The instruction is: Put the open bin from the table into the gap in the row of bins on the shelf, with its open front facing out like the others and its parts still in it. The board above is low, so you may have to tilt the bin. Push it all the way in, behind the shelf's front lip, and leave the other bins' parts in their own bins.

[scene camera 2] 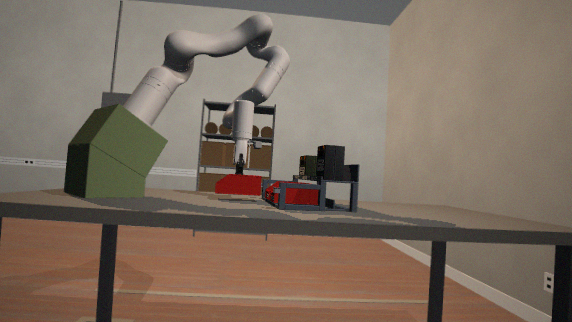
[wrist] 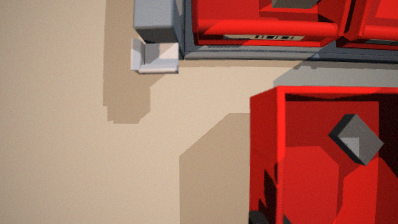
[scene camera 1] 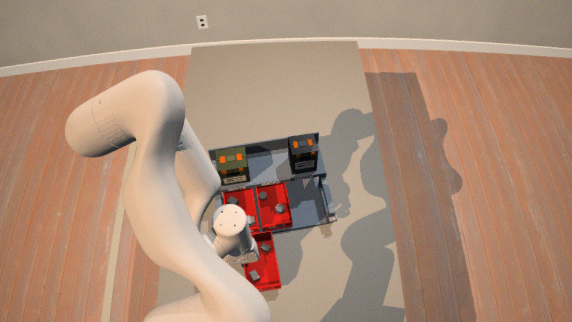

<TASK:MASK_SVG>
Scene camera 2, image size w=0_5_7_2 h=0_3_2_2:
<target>red open bin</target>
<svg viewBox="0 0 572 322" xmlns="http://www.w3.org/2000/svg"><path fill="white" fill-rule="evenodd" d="M216 182L215 193L260 196L262 176L228 174L227 177L225 176L224 179L222 178L221 181Z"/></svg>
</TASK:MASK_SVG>
